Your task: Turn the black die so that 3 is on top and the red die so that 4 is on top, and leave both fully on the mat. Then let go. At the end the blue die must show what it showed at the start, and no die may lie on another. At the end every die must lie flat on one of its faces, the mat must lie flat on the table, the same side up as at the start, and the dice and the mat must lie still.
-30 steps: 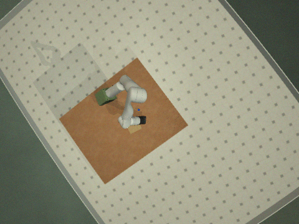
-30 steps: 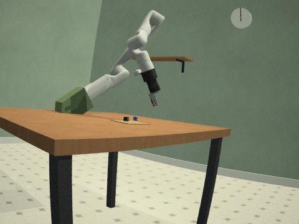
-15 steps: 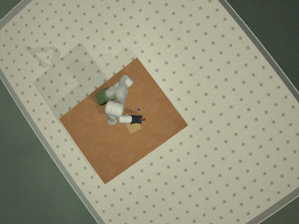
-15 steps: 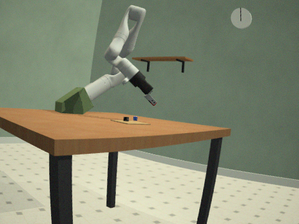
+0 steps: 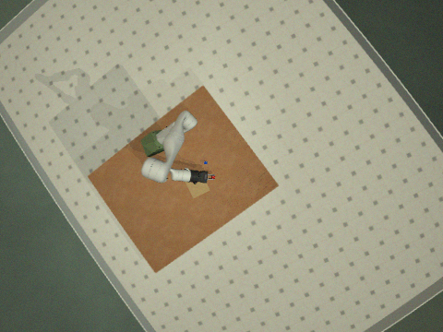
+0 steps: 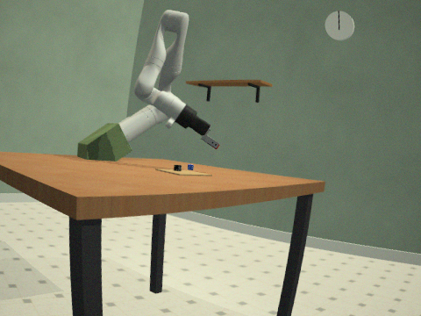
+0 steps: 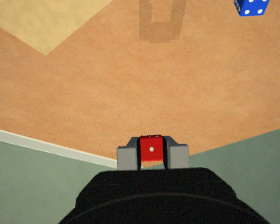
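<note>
My hand is 110 mm past the blue die and 100 mm above it. The rest, counted from my hand: tan mat (140 mm to the right, 110 mm below); then black die (30 mm behind, 140 mm to the right, 100 mm below); then red die (10 mm ahead, 10 mm to the left, 10 mm below).
</note>
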